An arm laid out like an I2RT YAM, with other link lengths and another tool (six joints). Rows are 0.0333 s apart.
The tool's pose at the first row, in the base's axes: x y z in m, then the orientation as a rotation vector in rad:
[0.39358 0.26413 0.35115 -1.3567 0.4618 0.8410]
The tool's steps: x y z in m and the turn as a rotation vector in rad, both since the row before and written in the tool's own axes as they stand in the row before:
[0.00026 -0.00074 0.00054 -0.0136 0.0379 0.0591]
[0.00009 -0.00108 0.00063 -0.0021 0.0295 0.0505]
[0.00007 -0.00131 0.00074 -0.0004 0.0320 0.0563]
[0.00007 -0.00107 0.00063 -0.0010 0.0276 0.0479]
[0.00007 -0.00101 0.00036 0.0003 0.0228 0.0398]
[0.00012 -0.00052 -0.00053 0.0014 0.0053 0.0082]
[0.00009 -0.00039 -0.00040 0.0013 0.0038 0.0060]
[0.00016 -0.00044 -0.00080 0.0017 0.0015 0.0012]
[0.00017 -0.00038 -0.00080 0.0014 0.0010 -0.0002]
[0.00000 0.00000 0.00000 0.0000 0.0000 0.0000]
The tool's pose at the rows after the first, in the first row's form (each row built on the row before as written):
[0.39421 0.26472 0.35155 -1.3790 0.5287 0.8694]
[0.39501 0.26539 0.35224 -1.3872 0.5876 0.8917]
[0.39601 0.26619 0.35303 -1.3932 0.6536 0.9160]
[0.39687 0.26688 0.35360 -1.3983 0.7101 0.9364]
[0.39774 0.26731 0.35406 -1.4009 0.7576 0.9527]
[0.39831 0.26683 0.35416 -1.4006 0.7684 0.9550]
[0.39874 0.26647 0.35423 -1.4000 0.7763 0.9566]
[0.39928 0.26572 0.35424 -1.3991 0.7790 0.9557]
[0.39977 0.26496 0.35422 -1.3985 0.7801 0.9542]
[0.39977 0.26496 0.35422 -1.3985 0.7801 0.9542]

